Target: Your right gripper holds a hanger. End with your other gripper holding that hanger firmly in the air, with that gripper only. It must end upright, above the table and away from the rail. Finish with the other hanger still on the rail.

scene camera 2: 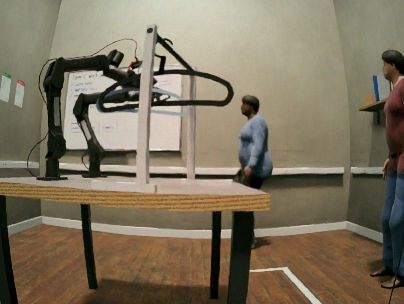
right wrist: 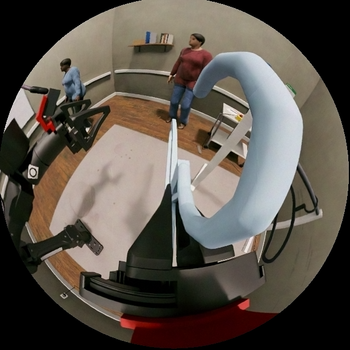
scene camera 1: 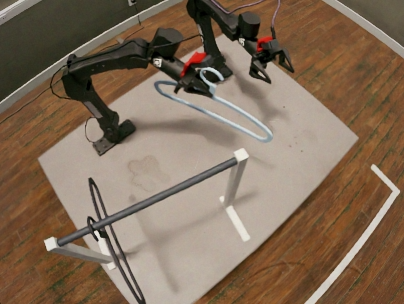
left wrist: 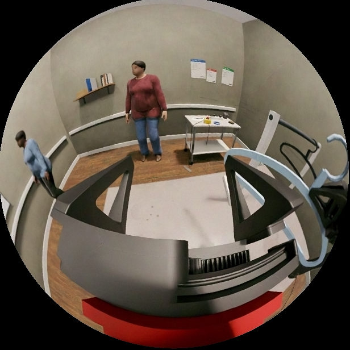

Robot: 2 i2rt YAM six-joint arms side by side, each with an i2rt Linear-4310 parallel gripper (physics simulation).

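Where they show: left gripper, between the fingertips: [scene camera 1: 283, 77]; right gripper, between the fingertips: [scene camera 1: 213, 95]; left arm's base, origin of its link: [scene camera 2: 94, 177] [scene camera 1: 212, 77]; right arm's base, origin of its link: [scene camera 2: 52, 179] [scene camera 1: 114, 137].
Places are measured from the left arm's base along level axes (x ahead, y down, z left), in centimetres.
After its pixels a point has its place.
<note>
The light blue hanger [scene camera 1: 270, 134] @(z -12.6, x 50.8, y -33.8 cm) [scene camera 2: 172, 113] @(z -16.0, x 45.1, y -28.5 cm) [left wrist: 292, 174] [right wrist: 275, 125] is in the air above the table, hook up, its long loop below. My right gripper [scene camera 1: 209, 91] @(z -22.0, x 34.1, y -39.4 cm) [right wrist: 173, 187] is shut on it just below the hook. My left gripper [scene camera 1: 281, 76] @(z 0.1, x 39.1, y -40.2 cm) [left wrist: 179, 159] [right wrist: 98, 103] is wide open and empty, apart from the hanger; in the left wrist view the loop's near end shows beside and beyond its right-hand finger. The black hanger [scene camera 1: 92, 183] @(z -65.1, x 34.0, y -25.8 cm) [scene camera 2: 231, 92] @(z -67.7, x 73.6, y -26.4 cm) hangs on the dark rail [scene camera 1: 165, 194] @(z -47.3, x 54.6, y -44.3 cm) [left wrist: 297, 131] near one end.
The rail's white posts [scene camera 1: 235, 182] @(z -28.4, x 56.7, y -30.0 cm) [scene camera 2: 146, 110] @(z -78.1, x 53.4, y -20.2 cm) stand on the table [scene camera 1: 320, 145] @(z 21.9, x 55.4, y 0.0 cm) [scene camera 2: 200, 201] @(z -78.2, x 67.3, y 1.6 cm), apart from the blue hanger. In scene camera 1 the rail is lower in the picture than both arms. A cart [left wrist: 212, 120] and two standing people are beyond the table.
</note>
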